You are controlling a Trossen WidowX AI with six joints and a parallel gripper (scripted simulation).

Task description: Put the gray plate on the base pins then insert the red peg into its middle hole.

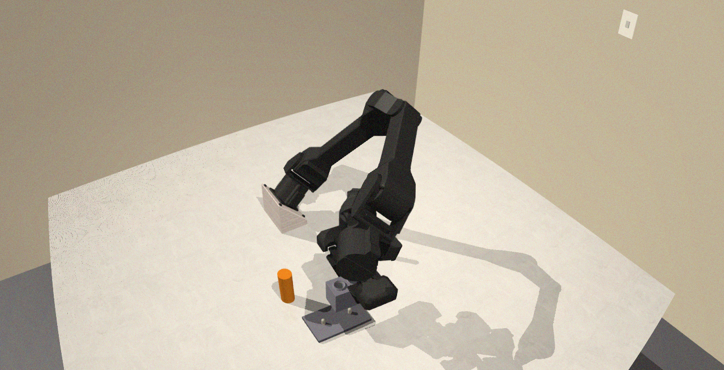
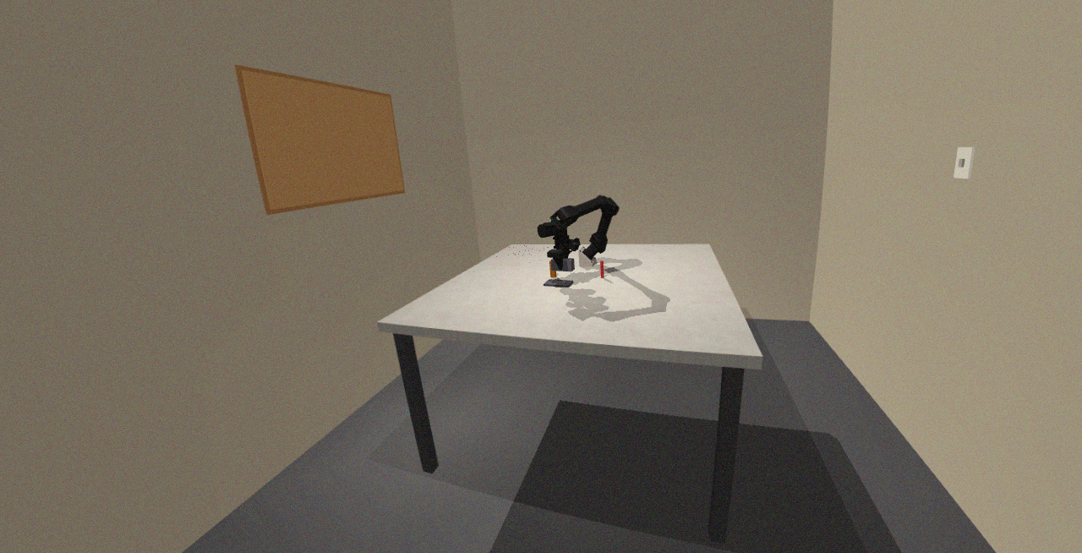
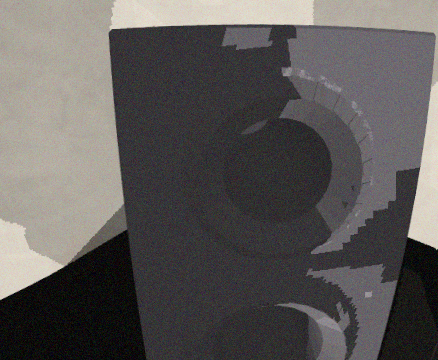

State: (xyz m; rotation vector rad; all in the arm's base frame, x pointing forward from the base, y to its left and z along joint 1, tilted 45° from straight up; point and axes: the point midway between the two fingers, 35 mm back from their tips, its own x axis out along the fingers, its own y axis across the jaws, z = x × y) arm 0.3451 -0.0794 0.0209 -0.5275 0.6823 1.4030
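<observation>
Right now the base is 70 mm below my gripper tip, 30 mm to the right of it and 10 mm behind it. From my gripper tip the other things lie so: gray plate (30 mm above); then orange cylinder (110 mm behind, 80 mm to the right, 40 mm below); then red peg (150 mm to the left, 120 mm behind, 40 mm below).
</observation>
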